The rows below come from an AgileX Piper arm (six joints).
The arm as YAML. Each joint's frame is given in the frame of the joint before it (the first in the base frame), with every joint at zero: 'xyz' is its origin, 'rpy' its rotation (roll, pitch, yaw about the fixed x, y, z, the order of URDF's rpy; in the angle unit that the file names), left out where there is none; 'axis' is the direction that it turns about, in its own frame. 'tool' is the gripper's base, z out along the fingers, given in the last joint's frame.
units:
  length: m
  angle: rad
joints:
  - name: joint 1
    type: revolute
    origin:
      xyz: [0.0, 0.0, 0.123]
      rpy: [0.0, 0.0, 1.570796]
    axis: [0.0, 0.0, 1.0]
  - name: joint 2
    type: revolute
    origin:
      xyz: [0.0, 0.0, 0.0]
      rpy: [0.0, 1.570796, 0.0]
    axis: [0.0, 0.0, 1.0]
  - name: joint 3
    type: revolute
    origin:
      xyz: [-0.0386, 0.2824, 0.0]
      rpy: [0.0, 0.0, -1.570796]
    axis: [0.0, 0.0, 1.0]
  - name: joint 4
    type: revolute
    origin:
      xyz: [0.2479, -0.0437, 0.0]
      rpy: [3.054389, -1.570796, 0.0]
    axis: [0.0, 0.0, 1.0]
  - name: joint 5
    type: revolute
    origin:
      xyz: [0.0, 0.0, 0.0]
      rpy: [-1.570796, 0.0, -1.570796]
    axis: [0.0, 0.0, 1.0]
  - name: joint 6
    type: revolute
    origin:
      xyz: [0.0, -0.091, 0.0]
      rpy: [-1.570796, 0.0, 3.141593]
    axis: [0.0, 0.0, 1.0]
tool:
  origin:
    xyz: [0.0, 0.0, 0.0]
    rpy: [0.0, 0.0, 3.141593]
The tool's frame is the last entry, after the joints.
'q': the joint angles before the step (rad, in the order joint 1, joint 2, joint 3, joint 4, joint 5, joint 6). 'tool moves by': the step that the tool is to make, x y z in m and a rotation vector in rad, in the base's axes. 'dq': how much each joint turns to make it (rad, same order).
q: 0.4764 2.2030 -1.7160 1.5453 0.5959 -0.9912
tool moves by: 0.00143 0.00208 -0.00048 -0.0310 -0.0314 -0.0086
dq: 0.0070 0.0043 -0.0107 -0.0236 -0.0309 -0.0109
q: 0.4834 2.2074 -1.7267 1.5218 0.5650 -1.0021
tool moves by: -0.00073 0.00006 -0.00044 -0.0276 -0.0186 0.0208
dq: 0.0000 0.0000 -0.0038 -0.0381 0.0066 -0.0005
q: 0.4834 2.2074 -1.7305 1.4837 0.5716 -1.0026
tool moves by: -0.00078 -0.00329 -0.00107 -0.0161 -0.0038 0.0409
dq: -0.0109 0.0000 0.0000 -0.0341 0.0420 -0.0005
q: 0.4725 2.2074 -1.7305 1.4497 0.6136 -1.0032
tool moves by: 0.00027 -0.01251 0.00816 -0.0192 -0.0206 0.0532
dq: -0.0317 -0.0204 0.0000 -0.0559 0.0698 0.0000
